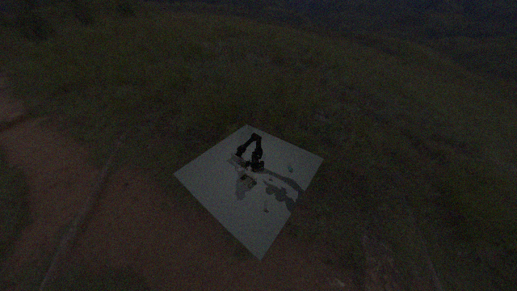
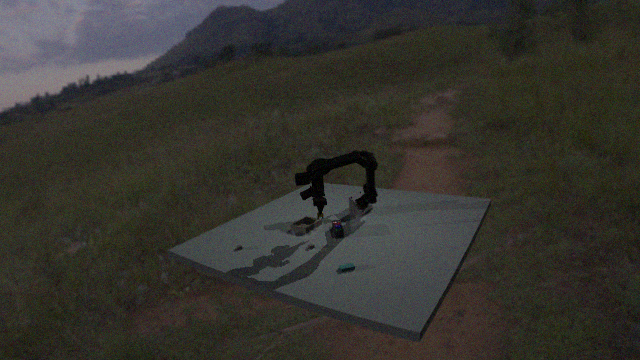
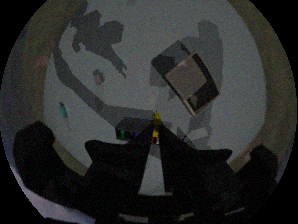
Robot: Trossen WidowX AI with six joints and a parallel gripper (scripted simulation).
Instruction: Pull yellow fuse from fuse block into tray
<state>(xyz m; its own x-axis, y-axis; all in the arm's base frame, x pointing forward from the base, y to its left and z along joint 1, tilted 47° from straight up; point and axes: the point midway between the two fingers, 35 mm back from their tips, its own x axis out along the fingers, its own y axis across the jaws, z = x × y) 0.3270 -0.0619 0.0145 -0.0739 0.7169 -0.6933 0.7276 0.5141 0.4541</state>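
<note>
Now: the square tray 120 mm to the right of my gripper tip, 100 mm below it and 20 mm behind it. The rest, counted from my gripper tip: yellow fuse 10 mm below.
</note>
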